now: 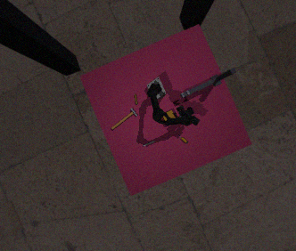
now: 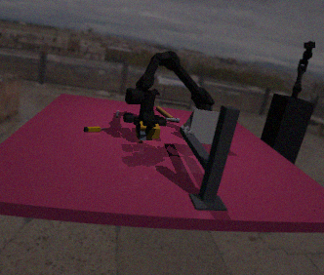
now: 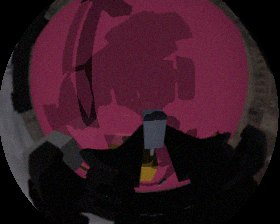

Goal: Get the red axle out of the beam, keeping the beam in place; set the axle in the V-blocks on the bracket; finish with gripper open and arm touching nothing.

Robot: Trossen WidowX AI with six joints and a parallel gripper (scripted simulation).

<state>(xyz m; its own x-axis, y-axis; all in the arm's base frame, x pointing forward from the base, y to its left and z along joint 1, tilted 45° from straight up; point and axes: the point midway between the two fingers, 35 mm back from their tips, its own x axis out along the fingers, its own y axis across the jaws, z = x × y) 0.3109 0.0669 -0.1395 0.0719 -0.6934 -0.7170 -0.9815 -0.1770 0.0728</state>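
Now: the upright peg 2 cm to the right of my gripper tip and 1 cm above it. From my gripper tip the other things lie so: black tool 22 cm ahead, 6 cm to the right, 1 cm below; yellow block 12 cm to the right, 3 cm behind.
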